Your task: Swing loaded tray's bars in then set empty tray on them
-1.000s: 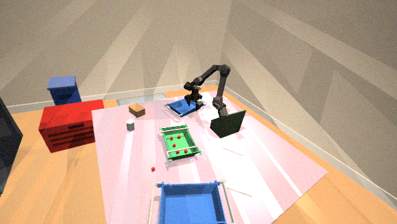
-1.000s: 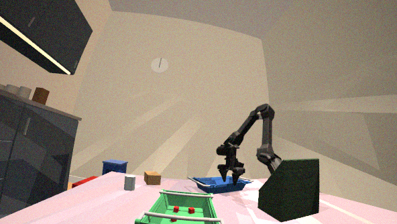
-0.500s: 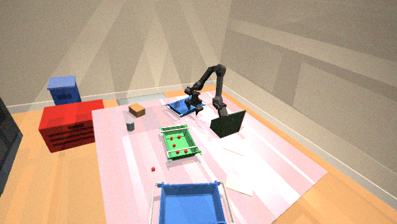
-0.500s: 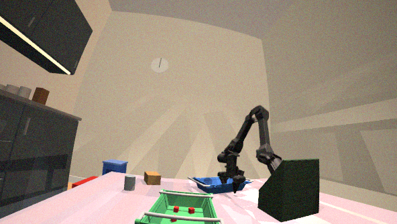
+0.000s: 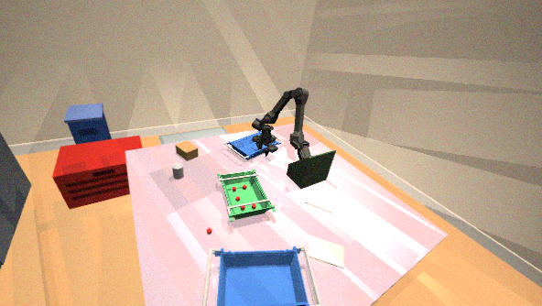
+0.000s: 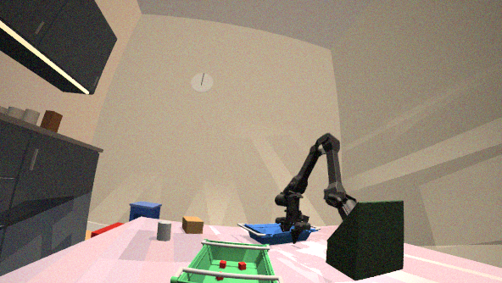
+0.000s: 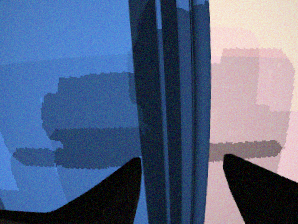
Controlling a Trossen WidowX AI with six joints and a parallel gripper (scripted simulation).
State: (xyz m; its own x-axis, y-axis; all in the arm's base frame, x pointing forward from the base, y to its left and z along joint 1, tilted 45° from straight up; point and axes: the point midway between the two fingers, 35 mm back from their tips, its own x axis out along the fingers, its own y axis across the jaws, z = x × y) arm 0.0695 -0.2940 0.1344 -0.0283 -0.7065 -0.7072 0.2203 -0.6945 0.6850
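Right now my gripper tip is 20 mm short of the blue tray, 90 mm to the left of it and 30 mm below it. The rest, counted from my gripper tip: red block: 520 mm ahead, 400 mm to the left; then brown block: 440 mm ahead, 200 mm to the right, 20 mm above.
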